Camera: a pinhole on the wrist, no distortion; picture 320 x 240 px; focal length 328.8 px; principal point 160.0 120.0 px. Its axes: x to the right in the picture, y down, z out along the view. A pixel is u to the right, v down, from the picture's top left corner.
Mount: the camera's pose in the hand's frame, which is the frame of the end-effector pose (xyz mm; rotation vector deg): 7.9 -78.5 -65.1 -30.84 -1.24 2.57
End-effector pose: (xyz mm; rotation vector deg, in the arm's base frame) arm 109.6 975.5 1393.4 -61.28 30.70 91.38
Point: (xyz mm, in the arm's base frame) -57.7 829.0 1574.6
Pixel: outside the picture
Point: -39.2 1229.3 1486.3
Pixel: 209 46
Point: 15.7 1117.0 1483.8
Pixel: 157 72
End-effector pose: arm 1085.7 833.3 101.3 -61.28 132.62 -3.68
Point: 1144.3 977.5 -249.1
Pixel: 191 110
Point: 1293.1 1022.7 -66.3
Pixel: 17 50
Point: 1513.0 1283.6 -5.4
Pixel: outside the picture
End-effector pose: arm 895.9 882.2 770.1 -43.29 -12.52 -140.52
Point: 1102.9 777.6 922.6
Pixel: 160 218
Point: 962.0 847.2 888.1
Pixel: 214 160
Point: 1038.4 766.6 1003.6
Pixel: 242 176
